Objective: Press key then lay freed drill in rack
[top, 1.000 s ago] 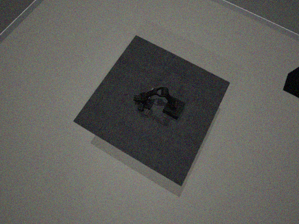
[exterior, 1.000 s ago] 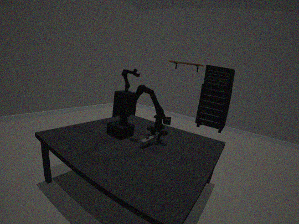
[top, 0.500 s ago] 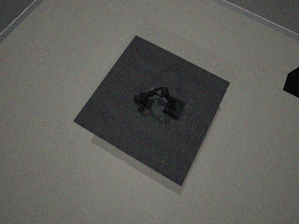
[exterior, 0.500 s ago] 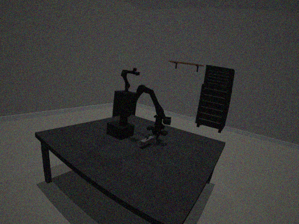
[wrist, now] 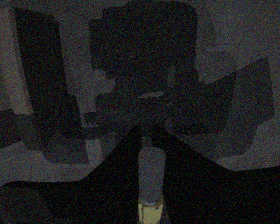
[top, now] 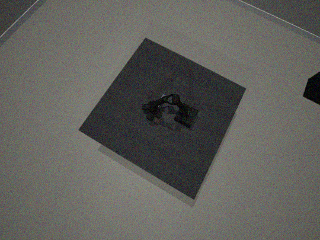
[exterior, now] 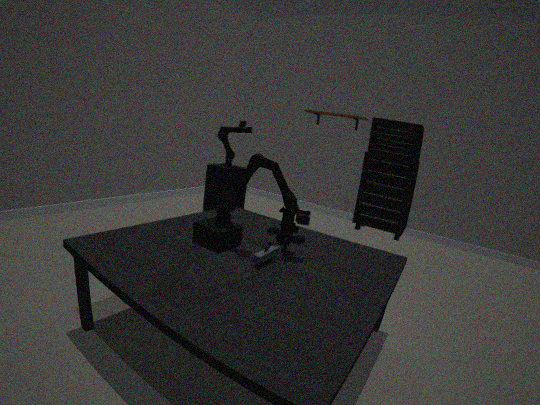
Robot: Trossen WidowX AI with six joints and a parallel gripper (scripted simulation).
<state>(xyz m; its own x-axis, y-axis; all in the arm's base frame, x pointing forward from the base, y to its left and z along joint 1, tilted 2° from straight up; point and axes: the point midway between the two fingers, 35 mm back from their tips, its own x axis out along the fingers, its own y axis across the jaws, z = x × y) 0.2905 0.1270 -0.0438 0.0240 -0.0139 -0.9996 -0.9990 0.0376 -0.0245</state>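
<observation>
My gripper tip is now 60 mm to the left of the drill and 30 mm below it. From my gripper tip the other things lie so: light grey fixture bar (130 mm to the right, 20 mm above).
</observation>
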